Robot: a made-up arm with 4 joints.
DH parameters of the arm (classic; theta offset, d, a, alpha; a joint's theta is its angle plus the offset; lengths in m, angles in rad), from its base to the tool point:
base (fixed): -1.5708 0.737 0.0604 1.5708
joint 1: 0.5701 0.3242 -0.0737 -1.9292
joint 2: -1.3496 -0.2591 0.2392 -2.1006
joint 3: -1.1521 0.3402 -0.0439 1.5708
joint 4: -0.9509 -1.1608 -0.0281 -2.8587
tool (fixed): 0.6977 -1.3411 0 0
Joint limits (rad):
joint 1: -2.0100..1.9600
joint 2: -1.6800..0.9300
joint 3: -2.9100..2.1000
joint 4: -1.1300..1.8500
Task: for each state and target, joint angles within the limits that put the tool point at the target. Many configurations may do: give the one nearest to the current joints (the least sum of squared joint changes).
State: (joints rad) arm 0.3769 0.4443 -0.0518 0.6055
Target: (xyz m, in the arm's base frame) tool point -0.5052 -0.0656 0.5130
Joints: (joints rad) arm -0.2256 0.2418 0.0392 0.9072
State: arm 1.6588 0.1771 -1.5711 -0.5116
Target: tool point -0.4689 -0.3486 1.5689
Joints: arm 1.4072 0.9300 -2.0143 -0.9480
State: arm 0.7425 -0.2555 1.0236 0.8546
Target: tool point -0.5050 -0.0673 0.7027
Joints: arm 0.5081 -0.5103 1.6454 0.6570
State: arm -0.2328 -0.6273 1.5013 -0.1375
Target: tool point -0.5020 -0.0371 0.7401
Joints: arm -0.8102 -0.8999 1.7163 0.4502
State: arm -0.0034 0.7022 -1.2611 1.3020
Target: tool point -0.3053 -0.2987 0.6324
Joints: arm 0.7318 0.9117 -1.1867 1.8500
